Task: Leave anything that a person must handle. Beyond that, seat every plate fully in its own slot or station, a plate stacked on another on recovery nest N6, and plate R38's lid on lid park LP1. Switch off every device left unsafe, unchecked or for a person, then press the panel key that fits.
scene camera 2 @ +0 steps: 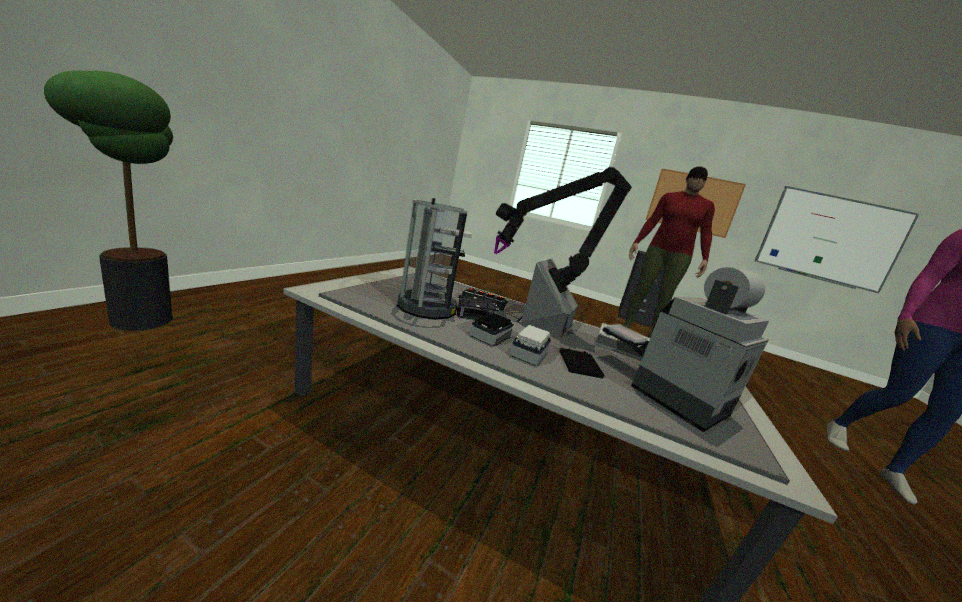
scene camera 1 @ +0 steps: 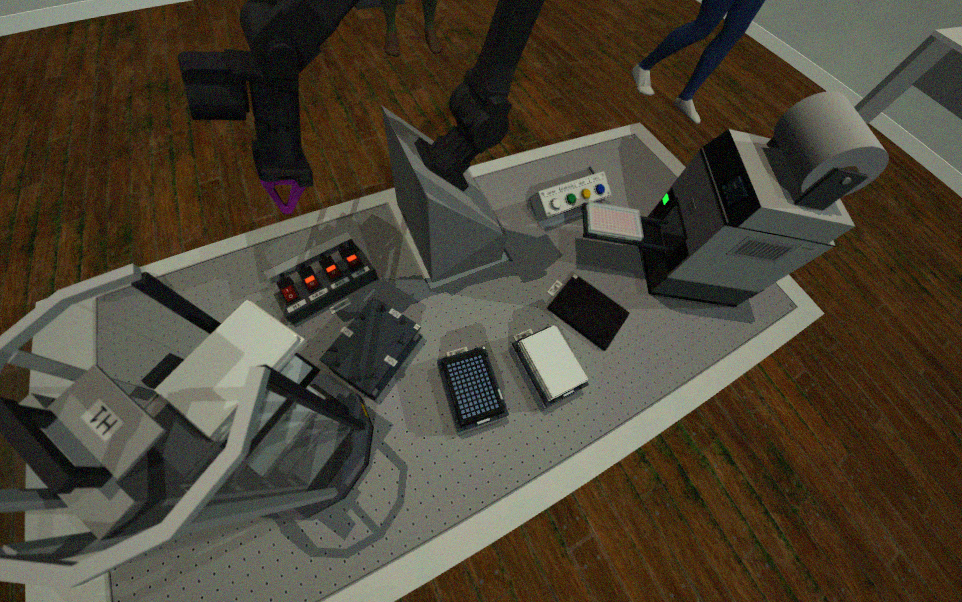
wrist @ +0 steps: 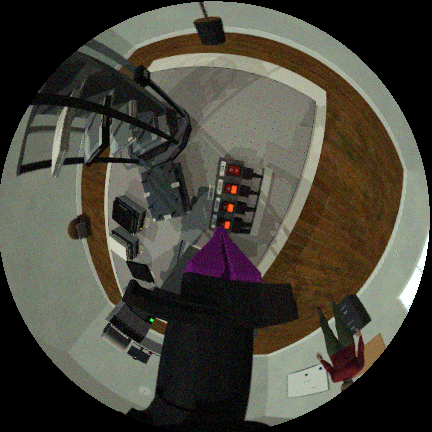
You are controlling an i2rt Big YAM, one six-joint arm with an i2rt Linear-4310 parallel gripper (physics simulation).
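Places are measured from the arm's base along level axes (x ahead, y left, z up), in metres.
Pixels of known places: gripper, fingertip midpoint: [scene camera 2: 495, 253] [scene camera 1: 287, 213] [wrist: 218, 228]; arm's base at its link origin: [scene camera 2: 556, 280] [scene camera 1: 440, 167].
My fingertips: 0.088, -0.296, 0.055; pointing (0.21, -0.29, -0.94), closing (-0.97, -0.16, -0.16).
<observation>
For each thing: its top centre in the pictures, then the offset to it from my fingertips, as dx, dy, dz. "pt": a spot on its surface instead.
- switch strip at a spot on its surface: [scene camera 1: 326, 282] [wrist: 224, 196] pt +0.012, +0.000, -0.211
- dark plate with blue wells, top centre: [scene camera 1: 472, 385] [scene camera 2: 494, 319] [wrist: 120, 216] +0.337, +0.217, -0.181
- white-topped plate at its top centre: [scene camera 1: 554, 359] [scene camera 2: 534, 333] [wrist: 116, 247] +0.348, +0.382, -0.168
- pink-welled plate at its top centre: [scene camera 1: 615, 218] [scene camera 2: 627, 331] +0.107, +0.659, -0.120
- key panel at its top centre: [scene camera 1: 576, 185] [scene camera 2: 627, 332] -0.054, +0.661, -0.167
- tall carousel at its top centre: [scene camera 1: 76, 389] [scene camera 2: 444, 200] +0.316, -0.111, +0.198
- dark station block at its top centre: [scene camera 1: 369, 339] [wrist: 157, 193] [scene camera 2: 479, 298] +0.188, +0.061, -0.175
- flat black pad at a spot on its surface: [scene camera 1: 588, 312] [scene camera 2: 578, 360] pt +0.264, +0.542, -0.236
My gripper [scene camera 1: 287, 210] [scene camera 2: 498, 251] [wrist: 218, 228] is shut and empty, raised in the air near the switch strip. The switch strip [scene camera 1: 326, 282] [wrist: 228, 195] has several rocker switches; the one at its left end in scene camera 1 is dark red, three glow orange. A dark plate with blue wells [scene camera 1: 473, 386] and a white-topped plate [scene camera 1: 551, 363] [scene camera 2: 531, 340] sit on separate nests. A pink-welled plate [scene camera 1: 613, 220] lies on the tray of the grey device [scene camera 1: 752, 234] [scene camera 2: 698, 354], which shows a green light. The key panel [scene camera 1: 573, 195] has white, green, yellow and blue keys. Plate labels are too small to read.
The tall carousel [scene camera 1: 241, 440] [scene camera 2: 430, 262] [wrist: 165, 145] stands at the left, with plates on its levels. A dark station block [scene camera 1: 372, 347] [wrist: 162, 192] lies beside it. A flat black pad [scene camera 1: 588, 312] [scene camera 2: 581, 362] lies before the grey device. The arm's grey base [scene camera 1: 454, 227] stands at the back.
</observation>
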